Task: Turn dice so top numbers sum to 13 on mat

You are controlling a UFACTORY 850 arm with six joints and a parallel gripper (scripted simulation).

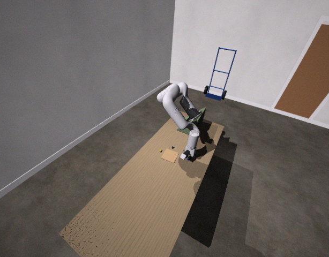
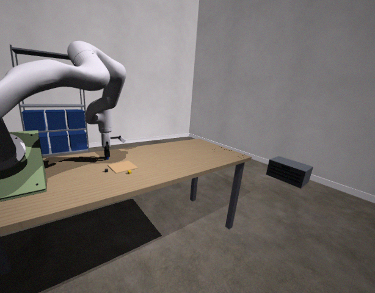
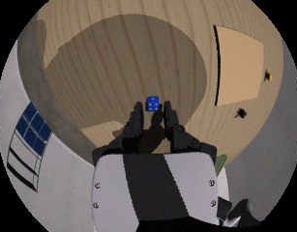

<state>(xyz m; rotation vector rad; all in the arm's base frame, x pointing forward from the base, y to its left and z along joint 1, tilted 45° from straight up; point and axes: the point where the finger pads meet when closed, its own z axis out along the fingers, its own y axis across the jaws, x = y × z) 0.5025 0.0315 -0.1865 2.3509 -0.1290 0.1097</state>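
Now: the blue die 3 cm below my hand. From my hand the other things lie so: black die: 5 cm behind, 20 cm to the right, 3 cm below; tan mat: 5 cm ahead, 18 cm to the right, 4 cm below; yellow die: 6 cm ahead, 28 cm to the right, 3 cm below.
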